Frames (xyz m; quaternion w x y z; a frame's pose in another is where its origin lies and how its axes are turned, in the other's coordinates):
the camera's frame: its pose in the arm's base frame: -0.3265 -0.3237 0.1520 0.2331 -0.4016 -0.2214 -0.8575
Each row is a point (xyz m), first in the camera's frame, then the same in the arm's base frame.
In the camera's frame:
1: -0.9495 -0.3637 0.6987
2: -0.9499 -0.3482 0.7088
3: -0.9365 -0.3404 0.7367
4: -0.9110 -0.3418 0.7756
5: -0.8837 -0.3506 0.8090
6: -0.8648 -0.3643 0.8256
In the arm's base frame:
1: 0.4126 0.5717 -0.2652
2: 0.4277 0.5652 -0.2567
3: 0.4409 0.5719 -0.2284
4: 0.4483 0.5894 -0.1859
5: 0.4473 0.6092 -0.1467
6: 0.4384 0.6253 -0.1247

